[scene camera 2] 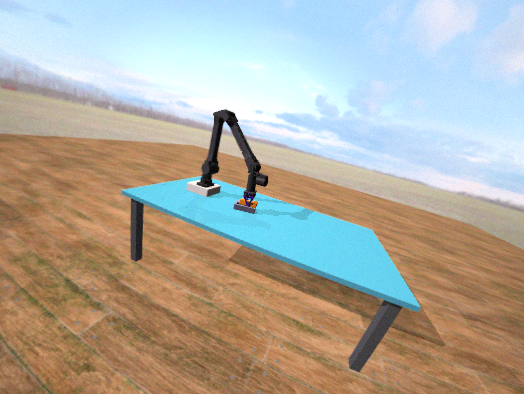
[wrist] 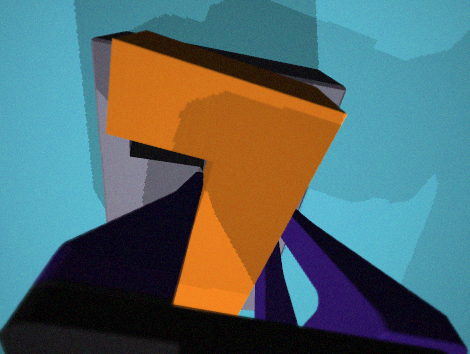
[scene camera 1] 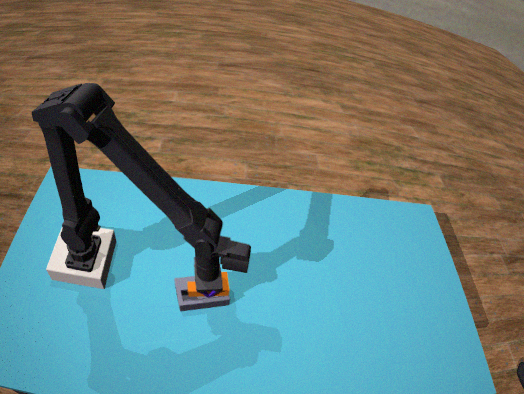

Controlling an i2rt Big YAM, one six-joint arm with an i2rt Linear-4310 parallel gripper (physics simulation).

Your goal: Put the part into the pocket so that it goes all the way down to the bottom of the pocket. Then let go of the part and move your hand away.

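Seen in the pictures: gripper, fingertip midpoint: [scene camera 2: 248, 205] [wrist: 232, 192] [scene camera 1: 208, 291]; arm's base, origin of the base link: [scene camera 2: 205, 184] [scene camera 1: 83, 253].
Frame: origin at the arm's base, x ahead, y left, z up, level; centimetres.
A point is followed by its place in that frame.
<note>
The orange L-shaped part [scene camera 1: 224, 281] {y -2.8, x 41.8, z 1.0 cm} [wrist: 235, 135] {y -3.0, x 41.5, z 1.0 cm} sits over the grey pocket block [scene camera 1: 187, 304] {y -9.7, x 32.5, z -2.2 cm} [scene camera 2: 245, 208] {y -8.3, x 37.9, z -3.3 cm} [wrist: 120, 192] {y -0.4, x 35.7, z -2.1 cm}. In the wrist view the part is turned at an angle to the block, and its top stands above the block's rim. A dark stretch of the pocket shows beside the part's short arm. How deep the part's underside reaches is hidden. My gripper [scene camera 1: 210, 293] {y -4.8, x 37.9, z -2.1 cm} [scene camera 2: 248, 202] {y -4.8, x 37.9, z -2.1 cm} [wrist: 232, 192] {y -4.8, x 37.9, z -2.1 cm} has purple fingers and is shut on the long arm of the part, one finger on each side.
The arm's white base block [scene camera 1: 107, 255] {y 1.3, x 7.2, z -1.0 cm} [scene camera 2: 204, 188] {y -7.4, x 4.7, z -0.1 cm} stands on the blue table [scene camera 1: 375, 280] {y 5.4, x 90.5, z -5.7 cm} [scene camera 2: 320, 245] {y -16.1, x 87.5, z -5.7 cm}, left of the pocket block in scene camera 1. The arm's shadows fall across the table. Wooden floor [scene camera 1: 300, 100] surrounds the table.
</note>
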